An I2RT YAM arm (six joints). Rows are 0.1 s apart.
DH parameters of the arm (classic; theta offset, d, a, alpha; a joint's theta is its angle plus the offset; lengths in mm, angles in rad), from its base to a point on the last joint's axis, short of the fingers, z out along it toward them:
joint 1: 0 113.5 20 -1.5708
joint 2: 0 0 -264 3.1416
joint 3: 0.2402 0 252.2 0
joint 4: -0.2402 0 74 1.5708
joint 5: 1.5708 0 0 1.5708
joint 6: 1.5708 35.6 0 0
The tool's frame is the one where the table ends.
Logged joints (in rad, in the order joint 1, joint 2, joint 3, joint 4, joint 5, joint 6), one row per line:
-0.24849 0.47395 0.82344 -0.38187 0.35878 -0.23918
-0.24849 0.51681 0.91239 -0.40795 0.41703 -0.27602
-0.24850 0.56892 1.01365 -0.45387 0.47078 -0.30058
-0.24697 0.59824 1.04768 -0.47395 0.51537 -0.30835
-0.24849 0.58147 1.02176 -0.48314 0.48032 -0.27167
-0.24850 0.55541 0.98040 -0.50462 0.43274 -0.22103
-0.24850 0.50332 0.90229 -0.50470 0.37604 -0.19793
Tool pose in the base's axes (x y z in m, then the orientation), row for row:
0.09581 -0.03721 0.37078 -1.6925 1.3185 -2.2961
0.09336 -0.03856 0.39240 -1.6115 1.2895 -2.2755
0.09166 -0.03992 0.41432 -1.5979 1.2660 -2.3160
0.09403 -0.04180 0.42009 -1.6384 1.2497 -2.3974
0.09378 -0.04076 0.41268 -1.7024 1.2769 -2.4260
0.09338 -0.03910 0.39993 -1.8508 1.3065 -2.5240
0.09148 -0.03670 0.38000 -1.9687 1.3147 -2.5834
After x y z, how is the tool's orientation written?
As angles about the fixed x, y, z axes (roll, pitch, yaw), in radians.
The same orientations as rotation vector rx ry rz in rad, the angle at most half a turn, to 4 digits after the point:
0.2914 1.6155 -0.6624
0.3117 1.6012 -0.7353
0.3369 1.6015 -0.7953
0.3632 1.6167 -0.8359
0.3618 1.6268 -0.7837
0.3593 1.6534 -0.7107
0.3311 1.6785 -0.6486

